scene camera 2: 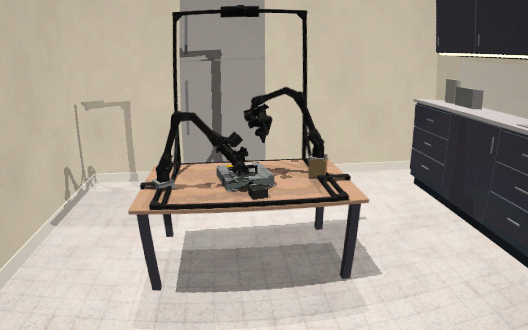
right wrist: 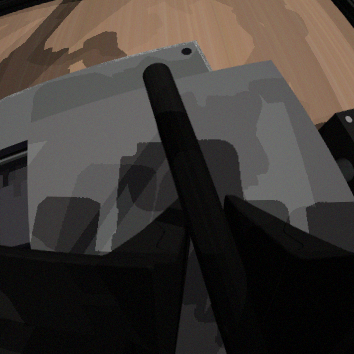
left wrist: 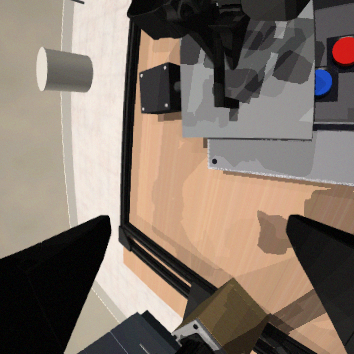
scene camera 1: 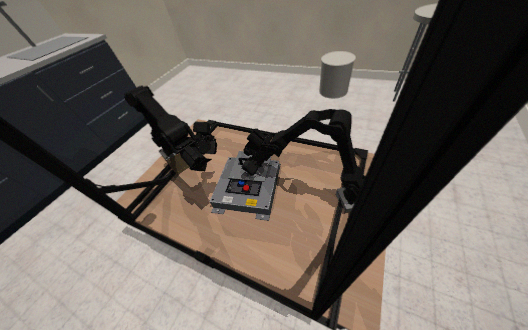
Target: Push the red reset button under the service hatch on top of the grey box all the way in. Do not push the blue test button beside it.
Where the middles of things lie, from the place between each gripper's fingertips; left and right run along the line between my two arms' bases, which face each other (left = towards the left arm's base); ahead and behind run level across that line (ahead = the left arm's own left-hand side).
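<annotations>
My right gripper is 4 cm above the grey box (scene camera 1: 261,205), and it is also 4 cm past the box and 2 cm to the left of it.
My left gripper, I see, is 5 cm short of the grey box and 13 cm to the left of it, while being 20 cm above it.
</annotations>
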